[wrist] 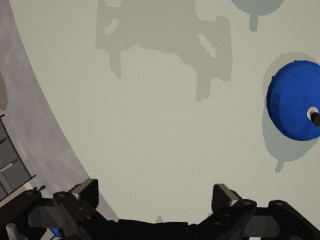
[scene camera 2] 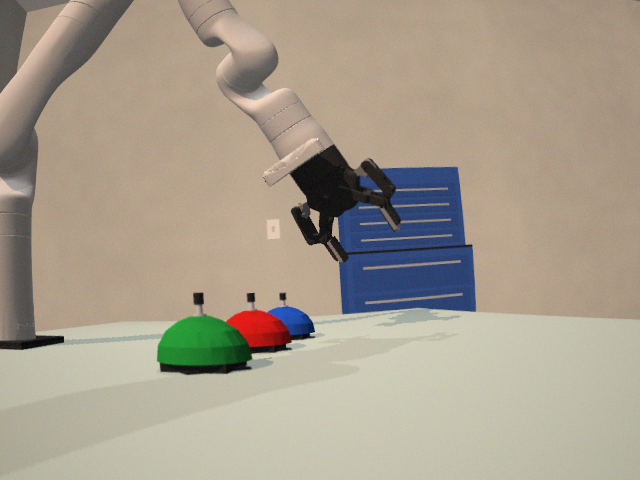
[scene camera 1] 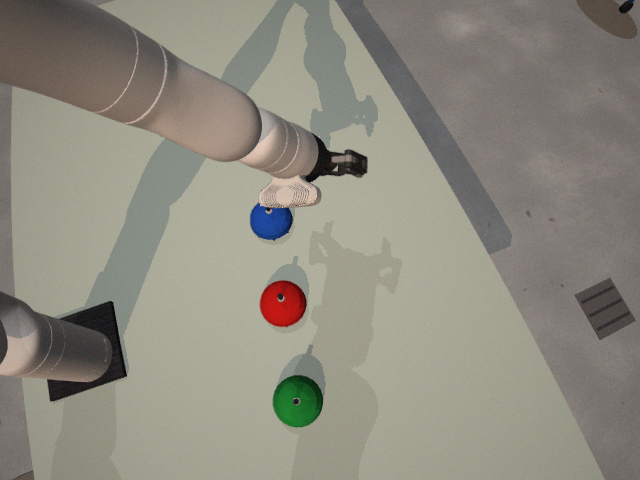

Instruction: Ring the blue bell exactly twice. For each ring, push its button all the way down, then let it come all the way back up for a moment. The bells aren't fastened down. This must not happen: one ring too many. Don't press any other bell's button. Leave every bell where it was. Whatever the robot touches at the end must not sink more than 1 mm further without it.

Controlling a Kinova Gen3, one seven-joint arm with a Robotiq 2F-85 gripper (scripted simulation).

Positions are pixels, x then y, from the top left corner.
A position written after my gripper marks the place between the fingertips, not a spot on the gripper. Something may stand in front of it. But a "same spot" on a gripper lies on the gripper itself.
my gripper: wrist; scene camera 2; scene camera 1 335,172
red bell: scene camera 2; scene camera 1; not seen in the wrist view (out of frame)
same spot on my gripper: [wrist: 64,208] = [scene camera 2: 362,194]
same spot on red bell: [scene camera 1: 283,303] = [scene camera 2: 252,311]
